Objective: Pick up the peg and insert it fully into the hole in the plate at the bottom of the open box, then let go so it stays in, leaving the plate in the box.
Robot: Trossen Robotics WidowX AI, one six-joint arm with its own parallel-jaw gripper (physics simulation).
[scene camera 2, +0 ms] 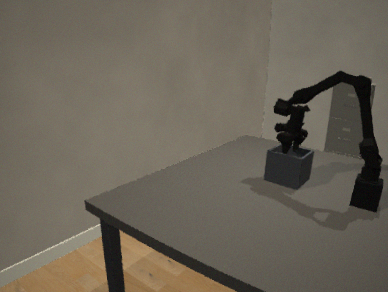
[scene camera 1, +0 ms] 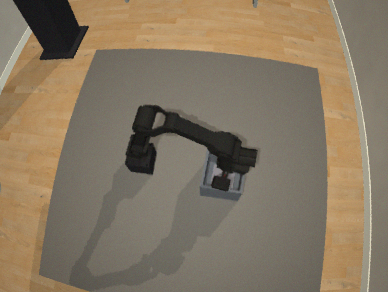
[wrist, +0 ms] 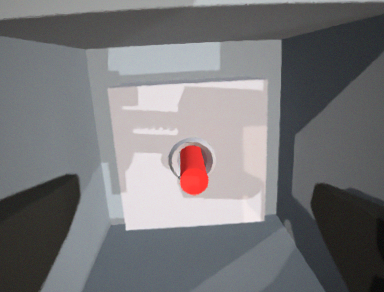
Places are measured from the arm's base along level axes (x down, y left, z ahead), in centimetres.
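Where they show: gripper, fingertip midpoint: (scene camera 2: 289, 153) (scene camera 1: 226, 172) (wrist: 198, 190); arm's base at its link origin: (scene camera 2: 369, 180) (scene camera 1: 139, 152).
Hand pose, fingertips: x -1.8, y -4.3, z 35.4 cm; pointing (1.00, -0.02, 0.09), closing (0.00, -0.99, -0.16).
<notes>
Each offset is from my fingertips to the centre of the thing. "*": to the spot under its first point. Level surfaces: height alone.
The red peg @[dz -1.1, dx +7.4, dy +0.1 cm] (wrist: 194, 170) stands upright in the wrist view, its lower end inside the round hole @[* dz -0.7, dx +6.1, dy +1.2 cm] (wrist: 172, 159) of the pale plate @[dz -0.9, dx +8.7, dy +0.1 cm] (wrist: 152, 200). How deep it sits cannot be told. The plate lies on the bottom of the open grey-blue box @[dz -0.9, dx +5.3, dy +0.1 cm] (scene camera 1: 219, 193) (scene camera 2: 282, 169) (wrist: 40, 105). My gripper (scene camera 1: 227, 175) (scene camera 2: 291, 149) (wrist: 198, 190) is open and empty, pointing down at the box opening. Its two dark fingers stand wide apart on either side of the peg, not touching it. In the second scene view the box walls hide the peg and plate.
The box walls surround the plate closely on all sides. The box stands on the grey table @[dx +12.2 cm] (scene camera 1: 280, 225) (scene camera 2: 210, 220). The arm's base (scene camera 1: 140, 160) (scene camera 2: 366, 194) stands on the same table, apart from the box. A grey cabinet (scene camera 2: 342, 125) stands behind the table.
</notes>
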